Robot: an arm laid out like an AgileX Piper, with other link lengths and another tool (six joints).
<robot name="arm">
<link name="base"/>
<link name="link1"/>
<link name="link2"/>
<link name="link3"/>
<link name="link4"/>
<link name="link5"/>
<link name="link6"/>
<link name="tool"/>
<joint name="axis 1" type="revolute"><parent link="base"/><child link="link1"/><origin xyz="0 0 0.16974"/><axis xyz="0 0 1"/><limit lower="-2.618" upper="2.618"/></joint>
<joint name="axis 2" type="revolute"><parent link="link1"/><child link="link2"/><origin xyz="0 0 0" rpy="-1.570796 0 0"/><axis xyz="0 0 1"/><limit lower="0" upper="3.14"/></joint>
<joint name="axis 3" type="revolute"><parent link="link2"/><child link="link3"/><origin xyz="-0.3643 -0.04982 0"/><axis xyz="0 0 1"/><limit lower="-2.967" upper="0"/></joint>
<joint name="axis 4" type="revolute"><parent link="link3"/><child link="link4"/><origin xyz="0.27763 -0.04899 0" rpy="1.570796 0 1.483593"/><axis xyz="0 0 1"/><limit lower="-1.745" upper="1.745"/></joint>
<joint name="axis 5" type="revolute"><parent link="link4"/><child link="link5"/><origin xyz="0 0 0" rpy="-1.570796 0 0"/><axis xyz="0 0 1"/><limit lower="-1.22" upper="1.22"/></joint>
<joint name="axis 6" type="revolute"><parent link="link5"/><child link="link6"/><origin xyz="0 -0.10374 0" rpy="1.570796 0 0"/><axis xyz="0 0 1"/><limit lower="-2.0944" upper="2.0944"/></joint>
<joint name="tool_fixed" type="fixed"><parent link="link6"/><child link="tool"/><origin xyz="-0.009 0.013 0.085" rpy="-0.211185 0 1.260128"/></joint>
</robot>
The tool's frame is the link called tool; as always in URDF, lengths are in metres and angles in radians.
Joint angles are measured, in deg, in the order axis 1, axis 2, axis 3, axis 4, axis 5, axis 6. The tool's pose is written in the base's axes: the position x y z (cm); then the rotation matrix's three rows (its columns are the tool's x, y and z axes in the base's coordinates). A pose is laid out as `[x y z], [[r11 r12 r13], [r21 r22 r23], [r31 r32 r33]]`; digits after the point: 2 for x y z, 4 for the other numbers.
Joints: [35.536, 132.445, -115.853, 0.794, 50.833, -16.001]
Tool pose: [52.28 39.43 20.79], [[-0.8852 0.1977 0.4212], [0.3948 0.7981 0.4552], [-0.2462 0.5692 -0.7845]]
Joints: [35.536, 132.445, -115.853, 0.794, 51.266, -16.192]
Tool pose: [52.17 39.35 20.72], [[-0.8876 0.1982 0.4157], [0.3907 0.8019 0.4520], [-0.2437 0.5637 -0.7892]]
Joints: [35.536, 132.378, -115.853, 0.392, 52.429, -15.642]
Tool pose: [51.96 39.07 20.61], [[-0.8883 0.2117 0.4075], [0.3938 0.8078 0.4387], [-0.2363 0.5501 -0.8009]]
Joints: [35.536, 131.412, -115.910, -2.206, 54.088, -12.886]
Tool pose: [51.98 38.22 21.46], [[-0.8728 0.2373 0.4266], [0.4185 0.8136 0.4036], [-0.2513 0.5307 -0.8094]]
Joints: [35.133, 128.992, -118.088, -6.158, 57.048, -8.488]
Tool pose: [52.63 36.73 25.16], [[-0.8287 0.2683 0.4912], [0.4753 0.8009 0.3643], [-0.2957 0.5353 -0.7912]]
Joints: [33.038, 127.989, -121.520, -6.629, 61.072, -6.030]
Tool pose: [53.80 34.41 27.91], [[-0.7859 0.3305 0.5226], [0.5459 0.7679 0.3352], [-0.2905 0.5487 -0.7839]]
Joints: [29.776, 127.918, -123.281, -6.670, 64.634, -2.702]
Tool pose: [55.27 30.92 28.61], [[-0.7266 0.4349 0.5318], [0.6360 0.7186 0.2813], [-0.2598 0.5427 -0.7988]]
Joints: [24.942, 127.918, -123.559, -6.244, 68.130, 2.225]
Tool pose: [56.91 25.79 28.32], [[-0.6231 0.5815 0.5231], [0.7543 0.6237 0.2052], [-0.2070 0.5224 -0.8272]]
